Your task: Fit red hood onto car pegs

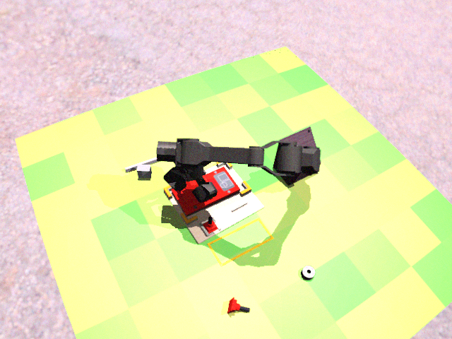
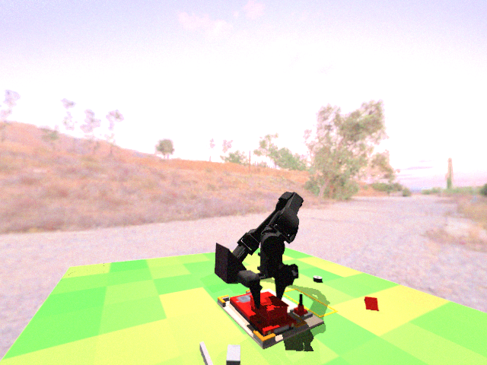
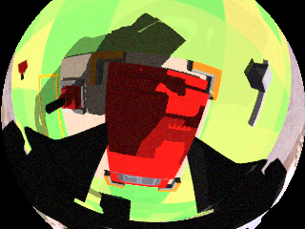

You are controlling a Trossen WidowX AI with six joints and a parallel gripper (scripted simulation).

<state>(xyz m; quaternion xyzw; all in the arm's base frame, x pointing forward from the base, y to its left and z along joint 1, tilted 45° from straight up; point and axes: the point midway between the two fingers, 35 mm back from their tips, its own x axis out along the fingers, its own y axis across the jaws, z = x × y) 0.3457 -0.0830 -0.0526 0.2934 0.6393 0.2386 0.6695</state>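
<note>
The grey engine block lies 2 cm below my gripper tip and 1 cm to the left of it. The rest, counted from my gripper tip: hood (1 cm above); then white jig (4 cm below, 4 cm behind, 2 cm to the left).
</note>
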